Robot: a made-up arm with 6 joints.
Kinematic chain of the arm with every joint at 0, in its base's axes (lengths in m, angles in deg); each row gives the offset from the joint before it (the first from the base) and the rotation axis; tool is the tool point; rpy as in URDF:
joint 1: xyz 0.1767 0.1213 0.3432 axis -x
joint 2: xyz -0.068 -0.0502 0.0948 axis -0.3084 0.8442 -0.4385
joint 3: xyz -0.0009 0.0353 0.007 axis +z
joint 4: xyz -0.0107 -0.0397 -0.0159 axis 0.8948 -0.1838 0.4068
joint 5: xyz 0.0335 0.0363 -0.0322 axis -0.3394 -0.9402 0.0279
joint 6: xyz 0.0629 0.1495 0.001 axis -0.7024 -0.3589 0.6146
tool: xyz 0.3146 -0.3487 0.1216 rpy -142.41 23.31 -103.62
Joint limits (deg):
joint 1: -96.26..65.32
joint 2: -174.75..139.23
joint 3: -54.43..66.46
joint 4: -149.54..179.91
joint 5: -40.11..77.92
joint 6: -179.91..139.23
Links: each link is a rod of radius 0.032 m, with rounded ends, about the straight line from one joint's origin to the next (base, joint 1, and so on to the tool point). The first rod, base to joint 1, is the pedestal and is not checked.
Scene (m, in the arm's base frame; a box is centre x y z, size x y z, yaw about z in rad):
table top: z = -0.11
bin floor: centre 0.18 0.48 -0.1 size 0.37 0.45 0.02 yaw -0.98
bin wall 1: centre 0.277 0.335 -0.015 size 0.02 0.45 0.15 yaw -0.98
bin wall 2: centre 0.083 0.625 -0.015 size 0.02 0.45 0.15 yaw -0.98
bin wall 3: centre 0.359 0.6 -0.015 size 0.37 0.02 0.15 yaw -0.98
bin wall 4: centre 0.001 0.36 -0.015 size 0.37 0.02 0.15 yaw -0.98
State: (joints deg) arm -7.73 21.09 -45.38 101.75 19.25 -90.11
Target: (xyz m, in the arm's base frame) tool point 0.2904 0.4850 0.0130
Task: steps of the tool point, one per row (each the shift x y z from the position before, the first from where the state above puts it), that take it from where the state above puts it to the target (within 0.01 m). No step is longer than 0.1 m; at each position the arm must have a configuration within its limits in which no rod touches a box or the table.
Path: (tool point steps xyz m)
1: -0.0270 0.0703 -0.0443
2: -0.0267 0.0531 -0.0628
3: -0.0229 0.0330 -0.0750
4: -0.0161 0.0117 -0.0812

